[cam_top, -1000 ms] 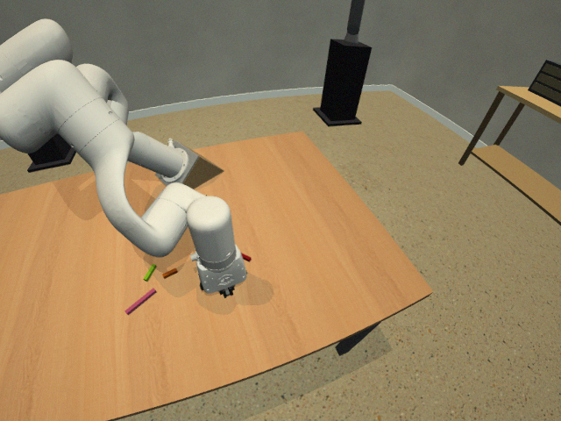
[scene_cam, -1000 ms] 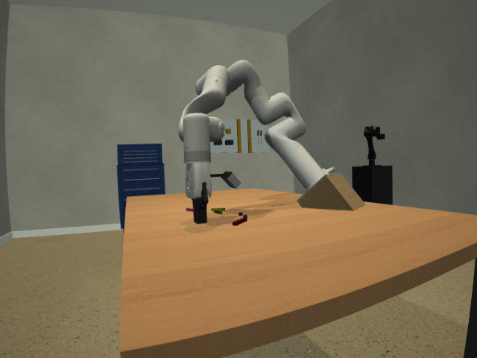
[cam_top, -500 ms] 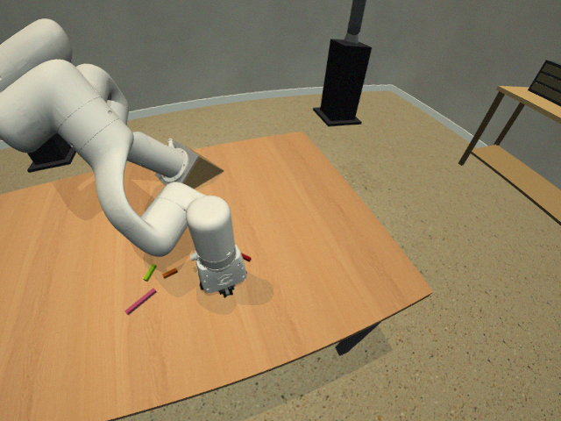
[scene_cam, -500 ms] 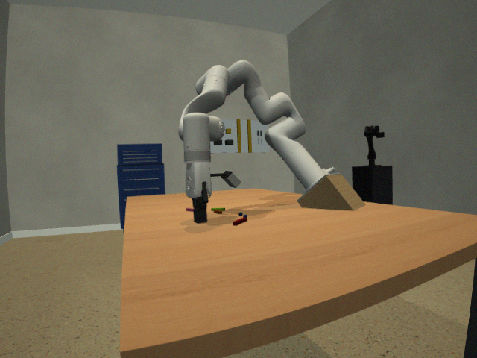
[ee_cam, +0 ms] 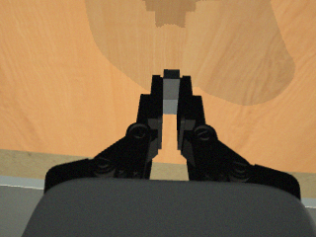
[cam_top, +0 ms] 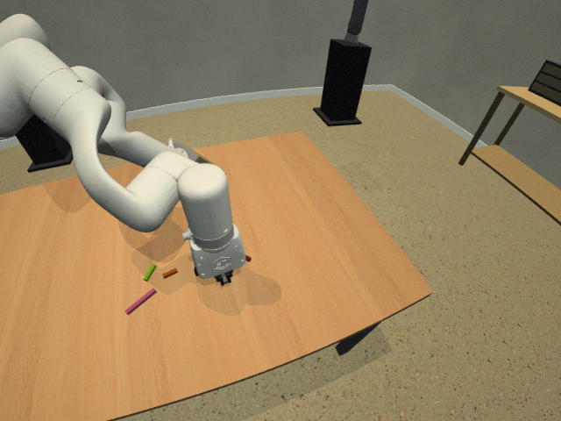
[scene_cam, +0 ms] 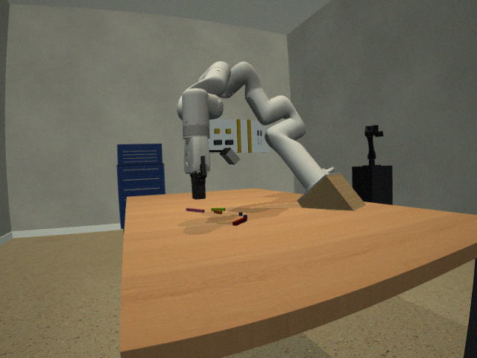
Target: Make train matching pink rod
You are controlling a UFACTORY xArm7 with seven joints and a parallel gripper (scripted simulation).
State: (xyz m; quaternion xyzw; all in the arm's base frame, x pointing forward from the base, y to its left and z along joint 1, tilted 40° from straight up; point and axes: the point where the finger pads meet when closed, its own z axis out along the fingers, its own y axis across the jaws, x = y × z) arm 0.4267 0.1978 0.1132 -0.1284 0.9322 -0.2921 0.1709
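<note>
Right now the red rod is 100 mm behind my hand, 50 mm to the left of it and 90 mm below it. Round my hand: orange rod 90 mm behind, 140 mm to the right, 90 mm below; then grey rod 20 mm below; then lime rod 100 mm behind, 200 mm to the right, 90 mm below.
</note>
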